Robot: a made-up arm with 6 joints.
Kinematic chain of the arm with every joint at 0, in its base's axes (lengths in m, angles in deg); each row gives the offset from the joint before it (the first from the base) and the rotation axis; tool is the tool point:
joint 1: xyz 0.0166 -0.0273 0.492 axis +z
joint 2: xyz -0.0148 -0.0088 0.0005 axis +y
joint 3: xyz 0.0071 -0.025 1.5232 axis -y
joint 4: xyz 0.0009 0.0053 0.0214 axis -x
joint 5: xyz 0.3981 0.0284 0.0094 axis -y
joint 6: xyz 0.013 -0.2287 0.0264 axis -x
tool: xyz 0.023 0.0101 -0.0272
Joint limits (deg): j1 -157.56..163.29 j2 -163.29..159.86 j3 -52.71..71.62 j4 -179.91..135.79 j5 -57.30..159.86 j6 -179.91..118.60
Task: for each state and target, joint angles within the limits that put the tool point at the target. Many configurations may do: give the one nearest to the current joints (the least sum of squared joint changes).
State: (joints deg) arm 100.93 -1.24 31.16 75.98 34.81 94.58
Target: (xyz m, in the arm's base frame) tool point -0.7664 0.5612 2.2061
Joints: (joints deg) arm 143.30 24.21 35.10 84.92 33.82 95.12
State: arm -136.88 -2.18 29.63 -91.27 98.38 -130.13
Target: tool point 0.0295 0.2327 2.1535
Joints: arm -119.49 -20.08 40.41 -75.26 93.31 -129.76
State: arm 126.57 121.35 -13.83 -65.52 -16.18 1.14
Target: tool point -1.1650 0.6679 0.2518
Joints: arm 153.84 82.16 -4.47 -66.46 -16.58 0.32
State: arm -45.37 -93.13 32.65 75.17 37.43 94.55
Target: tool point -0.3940 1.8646 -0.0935
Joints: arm -78.64 -109.53 49.07 78.66 32.85 94.18
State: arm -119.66 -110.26 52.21 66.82 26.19 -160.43
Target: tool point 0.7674 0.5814 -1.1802
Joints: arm -141.49 -158.22 25.89 74.53 34.26 -156.49
